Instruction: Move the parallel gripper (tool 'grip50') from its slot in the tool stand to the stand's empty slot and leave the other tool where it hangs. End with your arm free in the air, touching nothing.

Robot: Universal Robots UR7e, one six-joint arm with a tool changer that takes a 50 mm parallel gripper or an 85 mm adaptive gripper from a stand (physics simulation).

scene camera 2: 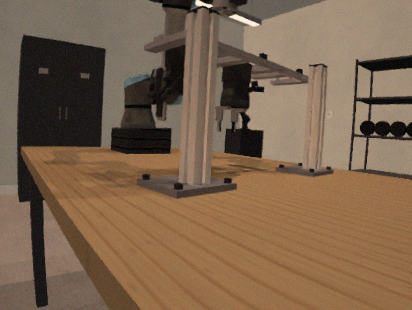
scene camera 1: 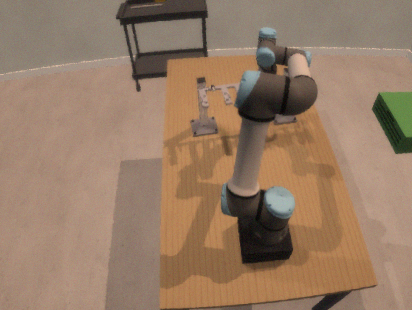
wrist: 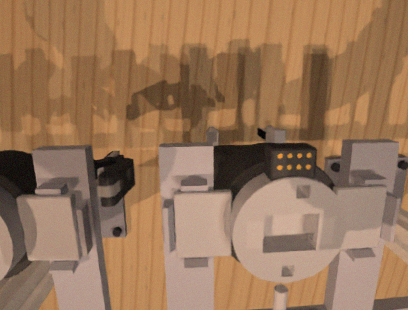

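Seen in the pictures: hand, tool point: (scene camera 2: 224, 11); arm's base, link origin: (scene camera 2: 138, 128) (scene camera 1: 269, 227).
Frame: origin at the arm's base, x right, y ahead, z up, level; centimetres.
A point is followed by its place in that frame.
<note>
The parallel gripper (scene camera 2: 226, 126) (wrist: 242, 134) hangs in a slot of the tool stand (scene camera 1: 197, 129) @(x -36.5, y 61.7, z -9.2 cm) (scene camera 2: 197, 100) @(x 12.2, y 81.0, z 5.1 cm) (wrist: 190, 290) @(x -4.3, y 67.5, z 17.8 cm). Its pale round coupling plate faces up in the wrist view, between two fork arms, with a black contact block beside it. Its two pale fingers point down and stand apart, with nothing seen between them. The other tool, with dark linkage fingers (scene camera 2: 159, 85) (wrist: 116, 177), hangs one slot over, at the wrist view's left edge. The arm (scene camera 1: 253, 150) @(x -10.0, y 5.5, z 41.4 cm) reaches over the stand; its wrist end is above the stand's right part, and no tool shows on it.
Bare fork arms (scene camera 1: 226, 95) @(x -20.8, y 59.4, z 17.8 cm) show at the stand's left part in scene camera 1, near the left post. The stand's two posts stand on bolted feet on the wooden table (scene camera 1: 200, 280) @(x -26.4, y -20.8, z -10.4 cm) (scene camera 2: 250, 250) @(x 17.9, y 104.6, z -10.4 cm). A dark cart (scene camera 1: 162, 15) and a green crate (scene camera 1: 400, 117) stand off the table.
</note>
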